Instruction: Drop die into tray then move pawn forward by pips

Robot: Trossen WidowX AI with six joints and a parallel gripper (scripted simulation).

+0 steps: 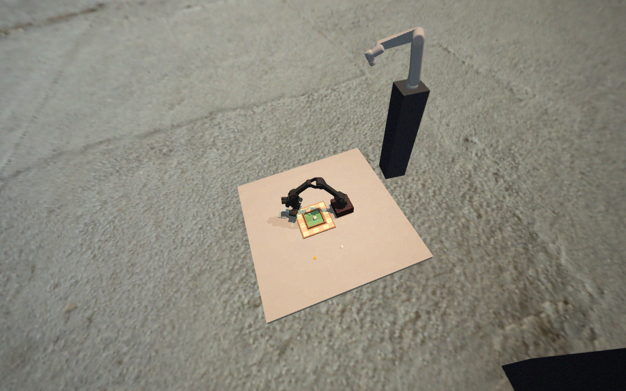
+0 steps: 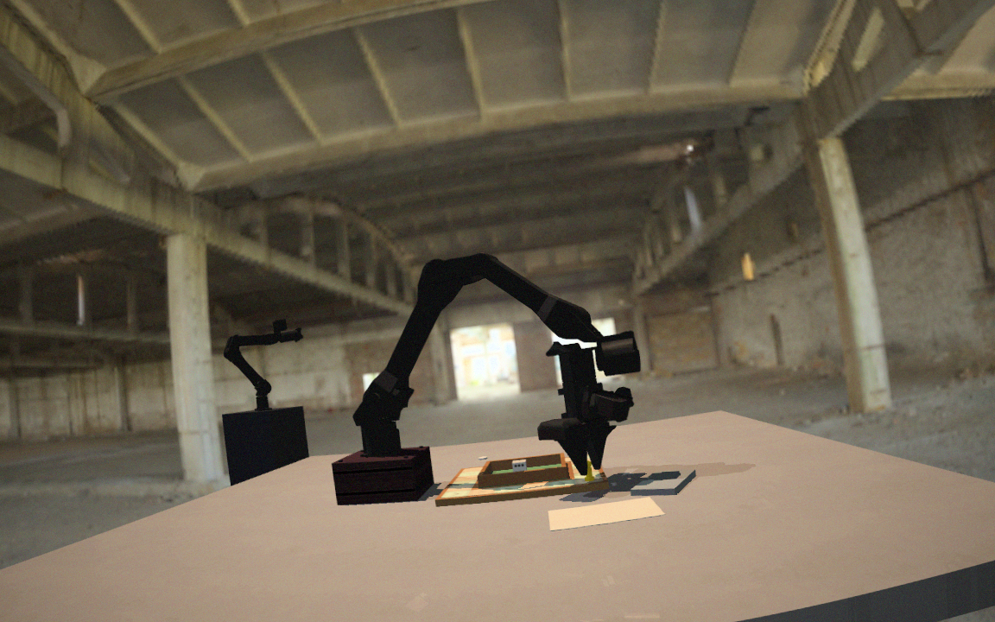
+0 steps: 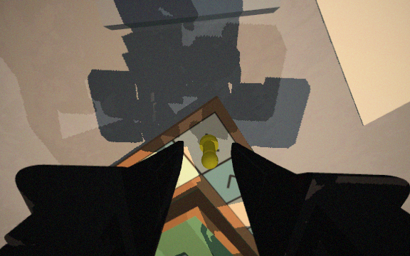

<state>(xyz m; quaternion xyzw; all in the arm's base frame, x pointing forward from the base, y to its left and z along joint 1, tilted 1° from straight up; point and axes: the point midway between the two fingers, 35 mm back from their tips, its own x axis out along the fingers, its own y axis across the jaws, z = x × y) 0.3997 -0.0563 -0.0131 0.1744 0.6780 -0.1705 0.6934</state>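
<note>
Now: gripper tip 12 cm short of the grey slab, 4 cm to the left of it and 2 cm above it. The rest, counted from my gripper tip: yellow pawn (right at my gripper tip); cream card (3 cm ahead, 17 cm to the right, 3 cm below); green tray (13 cm behind, 10 cm to the left, 2 cm below).
</note>
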